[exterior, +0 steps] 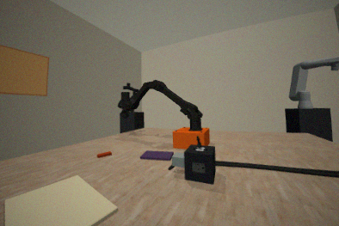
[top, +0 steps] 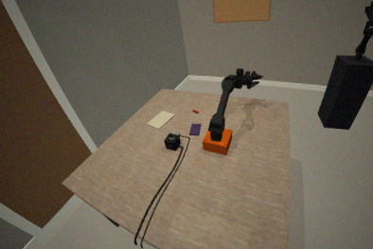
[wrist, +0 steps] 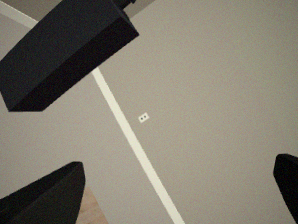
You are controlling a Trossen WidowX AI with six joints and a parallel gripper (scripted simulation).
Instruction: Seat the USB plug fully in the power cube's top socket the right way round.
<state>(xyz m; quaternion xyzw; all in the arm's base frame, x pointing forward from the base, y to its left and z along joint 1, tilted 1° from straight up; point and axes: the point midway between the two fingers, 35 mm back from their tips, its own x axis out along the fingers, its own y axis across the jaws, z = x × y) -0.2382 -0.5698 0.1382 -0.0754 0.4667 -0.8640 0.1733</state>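
The dark USB plug is 630 mm to the left of my gripper tip, 560 mm ahead of it and 120 mm below it. From my gripper tip the other things lie so: cream sheet (790 mm ahead, 380 mm to the left, 210 mm below); purple flat piece (460 mm ahead, 450 mm to the left, 210 mm below); small red piece (520 mm ahead, 230 mm to the left, 210 mm below).
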